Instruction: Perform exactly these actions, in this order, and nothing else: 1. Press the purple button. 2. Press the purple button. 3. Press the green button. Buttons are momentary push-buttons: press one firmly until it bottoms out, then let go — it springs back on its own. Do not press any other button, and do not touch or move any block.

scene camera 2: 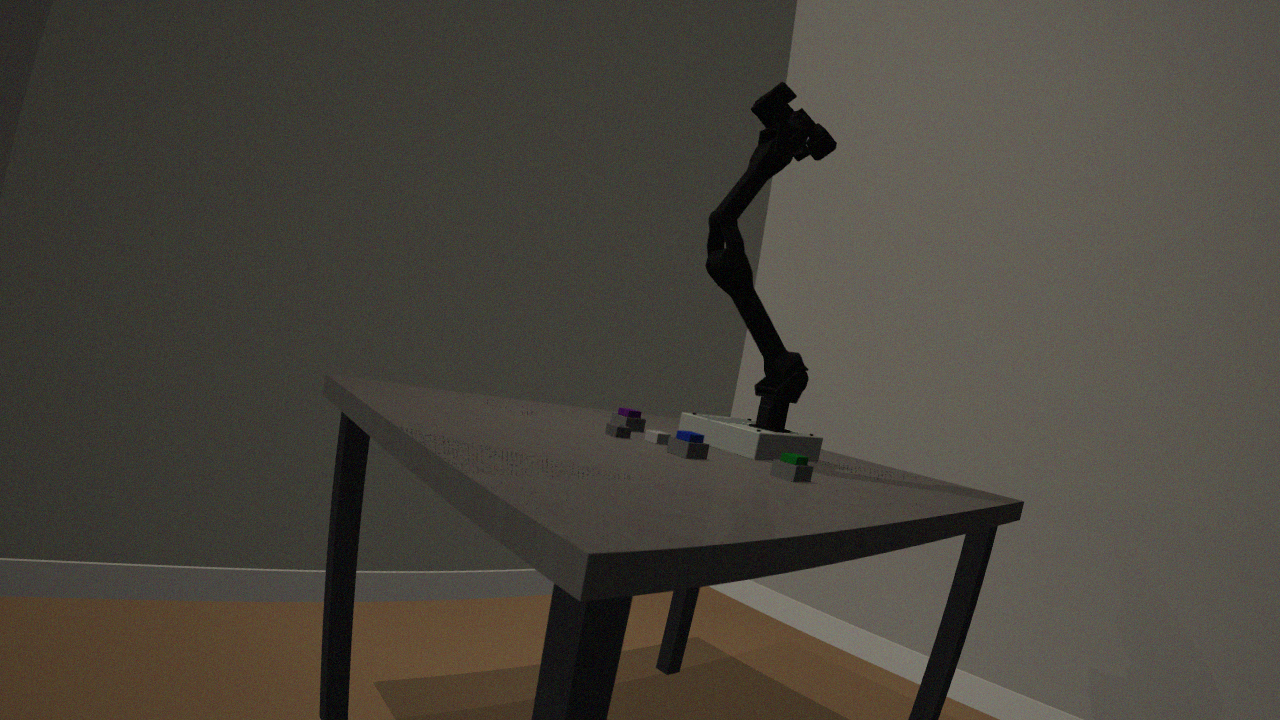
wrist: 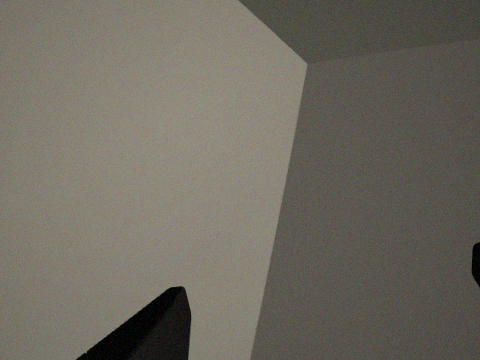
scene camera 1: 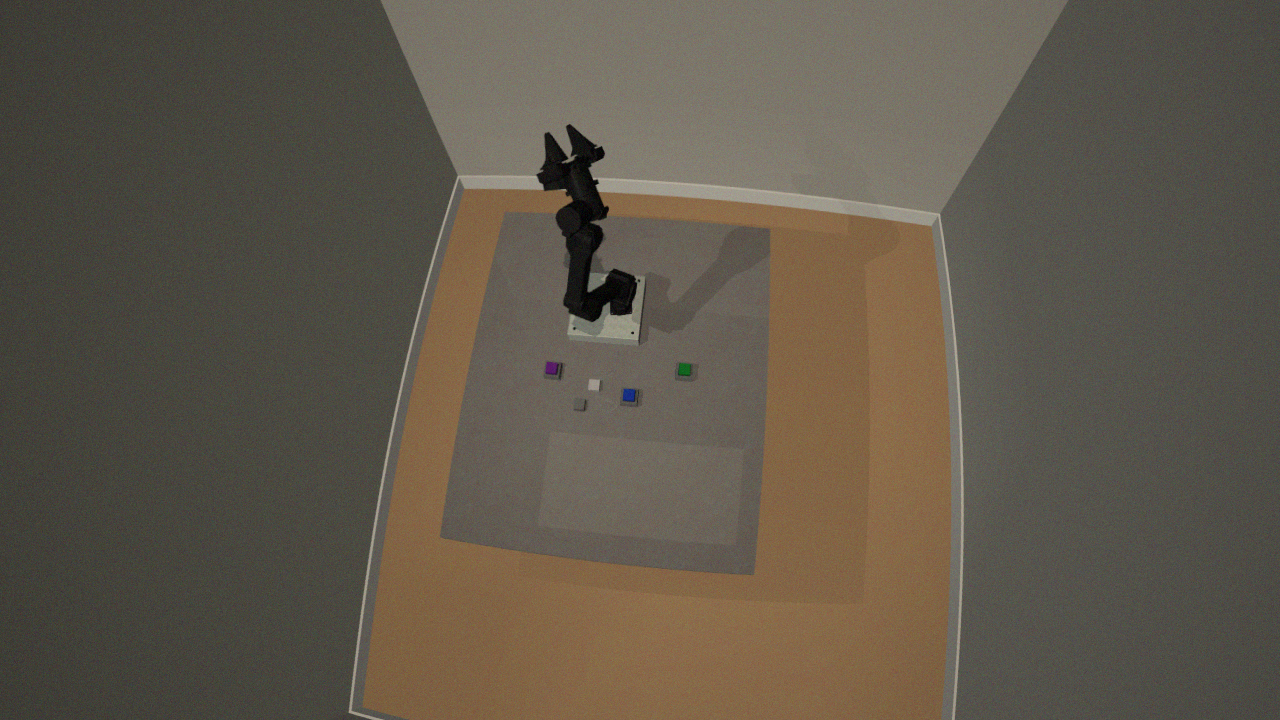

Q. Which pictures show the gripper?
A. Scene camera 2, the wrist view and scene camera 1: all of them.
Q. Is the gripper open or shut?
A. Open.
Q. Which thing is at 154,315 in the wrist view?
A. The gripper.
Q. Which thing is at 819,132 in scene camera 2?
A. The gripper.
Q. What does the gripper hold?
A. Nothing.
